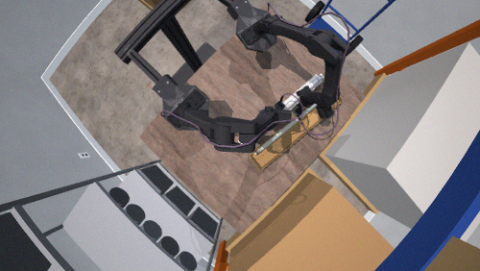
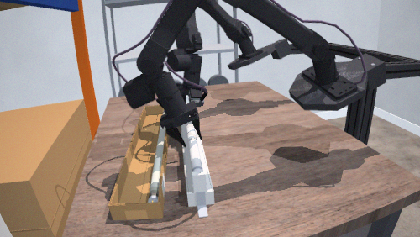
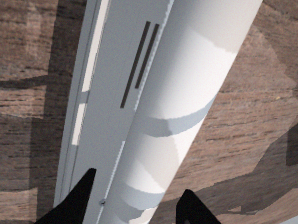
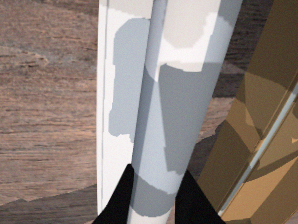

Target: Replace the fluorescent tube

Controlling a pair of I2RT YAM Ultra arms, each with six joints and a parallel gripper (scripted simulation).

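The LED tube lies 2 cm ahead of my right hand, 12 cm to the left of it and 1 cm below it. Also, from my right hand: old fluorescent tube 12 cm ahead, 11 cm to the left, 6 cm below; then carton 15 cm ahead, 10 cm to the left, 5 cm below; then grey light fixture 2 cm ahead, 11 cm to the left, 2 cm below.
Now: the LED tube 12 cm to the right of my left hand, 2 cm behind it and 1 cm below it. Also, from my left hand: old fluorescent tube 12 cm to the right, 8 cm ahead, 6 cm below; carton 13 cm to the right, 12 cm ahead, 5 cm below; grey light fixture 12 cm to the right, 2 cm below, 2 cm behind.
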